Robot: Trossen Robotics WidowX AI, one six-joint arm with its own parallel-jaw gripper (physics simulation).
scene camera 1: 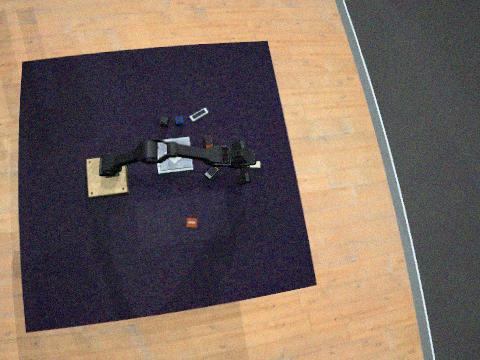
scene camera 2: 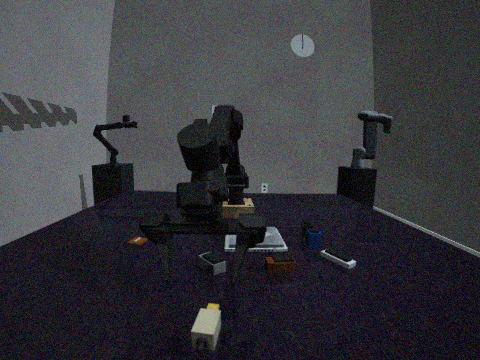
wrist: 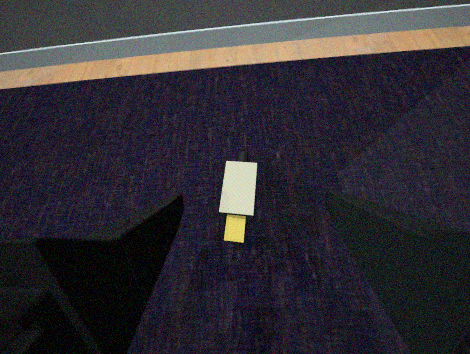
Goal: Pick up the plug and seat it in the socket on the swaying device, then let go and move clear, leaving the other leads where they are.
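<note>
The plug, a cream block with a yellow tip, lies on the dark mat. In the wrist view its yellow tip points toward the bottom of the picture. My gripper is wide open and points down, with nothing between its fingers. In the wrist view the plug shows between the two fingertips, nearer the left one; in scene camera 2 it lies nearer the camera than the fingers, which are above the mat. The pale grey device is partly hidden by the arm; its socket cannot be made out.
A grey block and an orange-brown block lie between device and plug. A white strip, blue block and black block lie to one side, a flat orange piece to the other.
</note>
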